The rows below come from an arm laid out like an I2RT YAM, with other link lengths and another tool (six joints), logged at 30 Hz.
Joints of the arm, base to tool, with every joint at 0 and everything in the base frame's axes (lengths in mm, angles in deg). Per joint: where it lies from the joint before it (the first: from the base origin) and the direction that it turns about. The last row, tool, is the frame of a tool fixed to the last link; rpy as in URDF.
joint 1: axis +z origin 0 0 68
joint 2: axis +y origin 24 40.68 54.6
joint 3: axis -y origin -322.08 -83.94 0
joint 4: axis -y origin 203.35 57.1 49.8
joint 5: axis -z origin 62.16 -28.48 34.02
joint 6: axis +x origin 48.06 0 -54.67
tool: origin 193 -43 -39 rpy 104.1 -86.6 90
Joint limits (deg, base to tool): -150..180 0..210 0..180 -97..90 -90..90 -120..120
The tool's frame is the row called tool.
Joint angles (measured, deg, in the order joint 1, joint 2, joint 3, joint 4, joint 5, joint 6), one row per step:
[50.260, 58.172, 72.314, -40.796, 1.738, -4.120]
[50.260, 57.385, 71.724, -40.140, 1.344, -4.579]
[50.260, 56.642, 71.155, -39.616, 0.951, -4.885]
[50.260, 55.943, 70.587, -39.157, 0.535, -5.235]
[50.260, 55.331, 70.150, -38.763, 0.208, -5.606]
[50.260, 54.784, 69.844, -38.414, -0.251, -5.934]
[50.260, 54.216, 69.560, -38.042, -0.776, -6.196]
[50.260, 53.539, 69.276, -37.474, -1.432, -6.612]
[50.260, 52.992, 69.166, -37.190, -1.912, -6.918]
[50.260, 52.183, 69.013, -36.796, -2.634, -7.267]
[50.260, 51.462, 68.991, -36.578, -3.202, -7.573]
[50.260, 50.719, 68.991, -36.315, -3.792, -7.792]
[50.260, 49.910, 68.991, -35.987, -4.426, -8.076]
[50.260, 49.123, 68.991, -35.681, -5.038, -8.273]
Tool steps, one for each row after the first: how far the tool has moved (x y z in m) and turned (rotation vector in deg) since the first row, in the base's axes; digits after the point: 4 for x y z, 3 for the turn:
[-0.0016, 0.0002, 0.0021, 0.495, -0.720, 0.556]
[-0.0035, 0.0002, 0.0035, 0.958, -1.245, 1.042]
[-0.0054, 0.0003, 0.0044, 1.318, -1.728, 1.567]
[-0.0070, 0.0002, 0.0057, 1.623, -2.246, 2.018]
[-0.0088, 0.0008, 0.0075, 2.005, -2.712, 2.570]
[-0.0108, 0.0015, 0.0095, 2.493, -3.161, 3.152]
[-0.0130, 0.0028, 0.0130, 3.151, -3.887, 3.914]
[-0.0150, 0.0034, 0.0160, 3.642, -4.440, 4.471]
[-0.0180, 0.0041, 0.0203, 4.415, -5.182, 5.263]
[-0.0208, 0.0043, 0.0244, 5.067, -5.859, 5.897]
[-0.0237, 0.0045, 0.0290, 5.836, -6.538, 6.516]
[-0.0268, 0.0047, 0.0342, 6.668, -7.352, 7.199]
[-0.0300, 0.0048, 0.0391, 7.506, -8.089, 7.829]

